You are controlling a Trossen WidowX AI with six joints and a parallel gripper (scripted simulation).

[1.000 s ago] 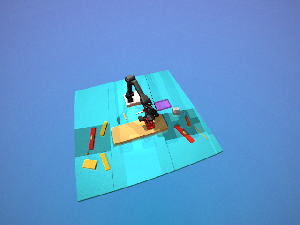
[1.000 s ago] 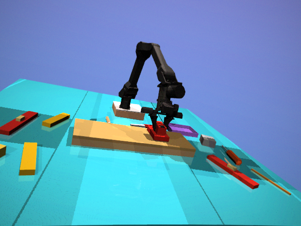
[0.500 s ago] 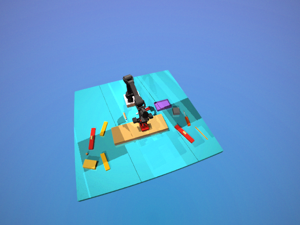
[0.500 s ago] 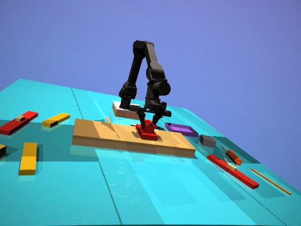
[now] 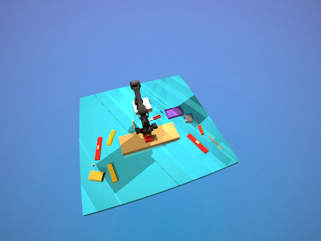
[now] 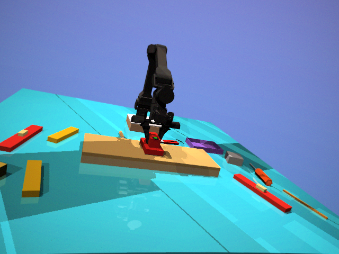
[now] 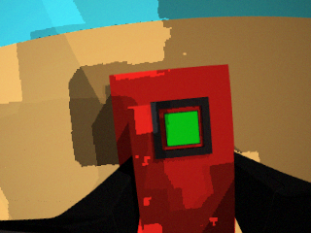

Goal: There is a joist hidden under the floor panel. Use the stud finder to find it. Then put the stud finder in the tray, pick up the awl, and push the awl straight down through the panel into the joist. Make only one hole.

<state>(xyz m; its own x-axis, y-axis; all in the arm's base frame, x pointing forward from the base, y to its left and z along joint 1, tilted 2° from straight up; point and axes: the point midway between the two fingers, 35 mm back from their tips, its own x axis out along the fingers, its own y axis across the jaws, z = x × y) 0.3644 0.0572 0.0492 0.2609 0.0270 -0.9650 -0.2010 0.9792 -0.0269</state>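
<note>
My gripper tip is now 28 cm past the purple tray, 29 cm to the right of it and 5 cm above it. From my gripper tip the other things lie so: grey block: 17 cm behind, 41 cm to the left, 5 cm below; then stud finder: 1 cm ahead, 2 cm above; then awl: 16 cm behind, 12 cm to the right, 6 cm below.
</note>
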